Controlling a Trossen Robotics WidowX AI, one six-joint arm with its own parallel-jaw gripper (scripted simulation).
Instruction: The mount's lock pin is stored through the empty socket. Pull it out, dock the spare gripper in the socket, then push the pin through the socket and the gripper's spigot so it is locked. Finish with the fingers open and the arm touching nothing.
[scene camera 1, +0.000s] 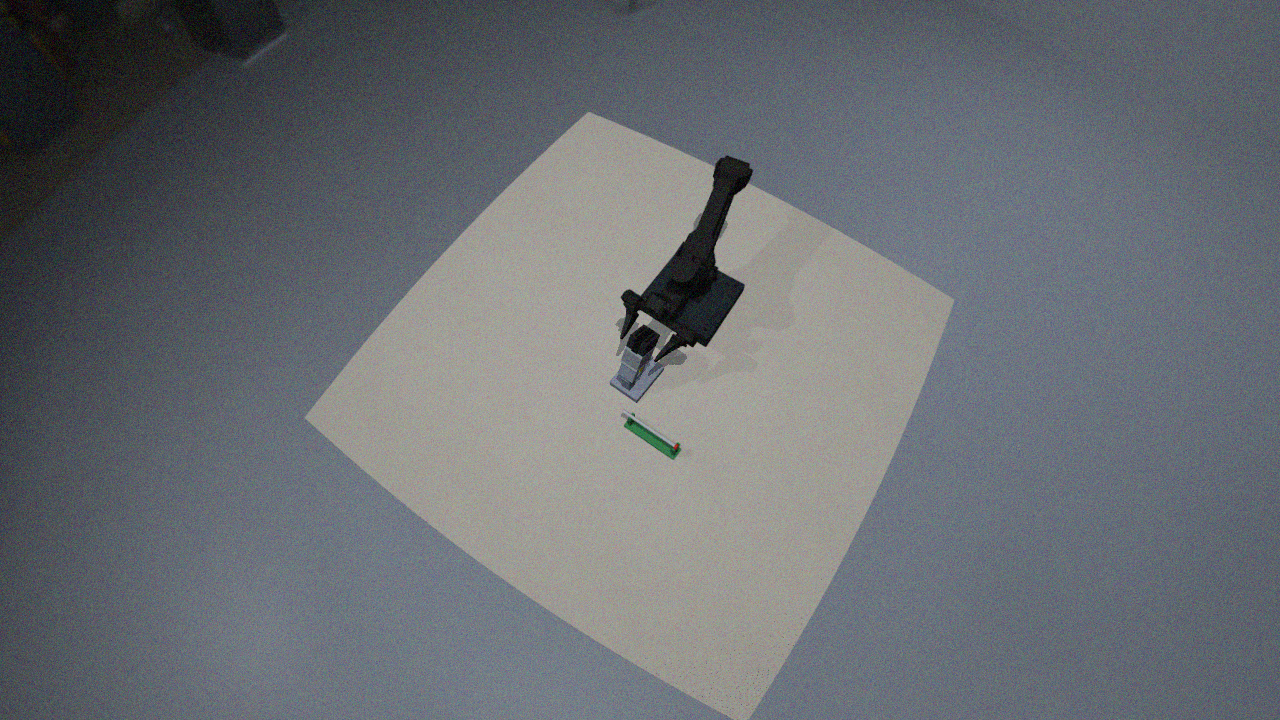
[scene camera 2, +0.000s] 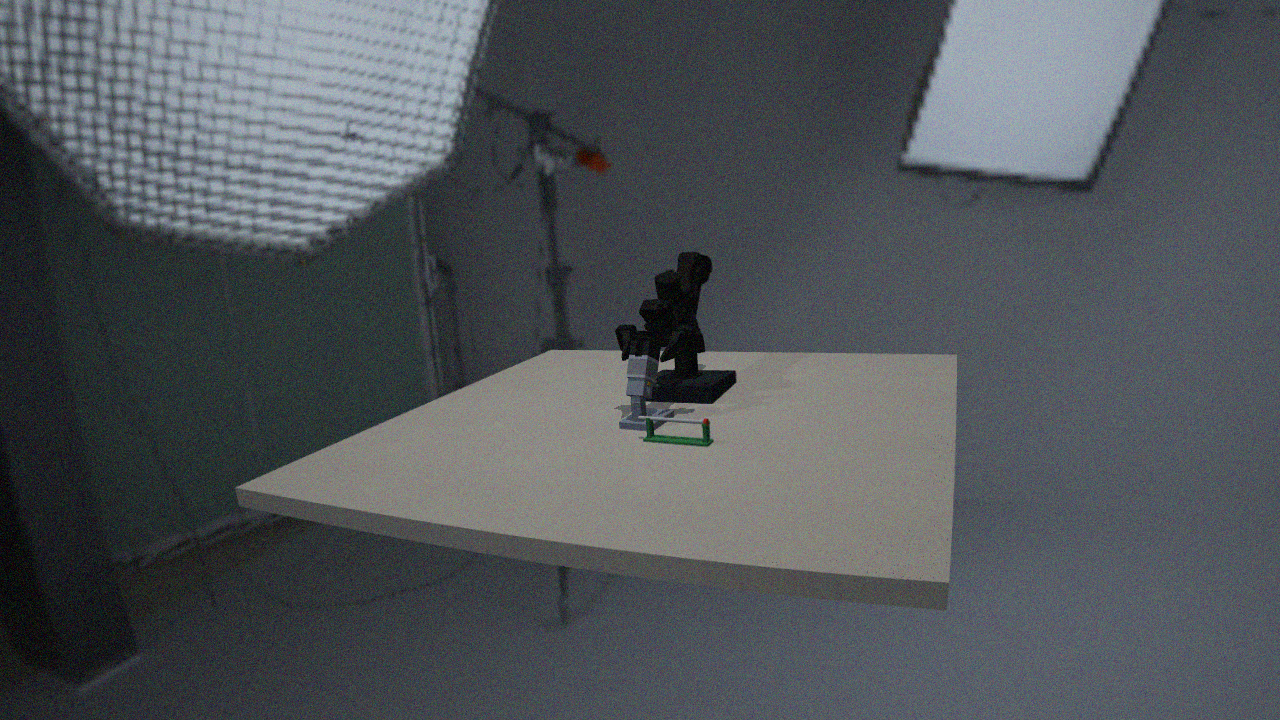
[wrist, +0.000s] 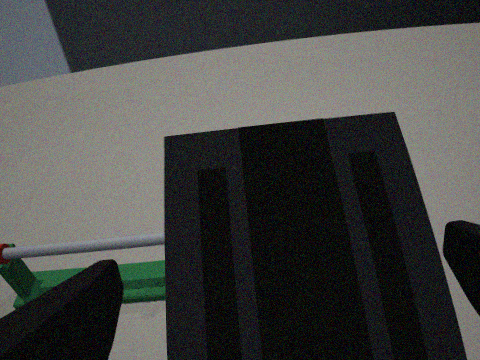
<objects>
my gripper: scene camera 1; scene camera 2; wrist 283, 257
same spot on my gripper: (scene camera 2: 679, 345) = (scene camera 1: 679, 342)
</objects>
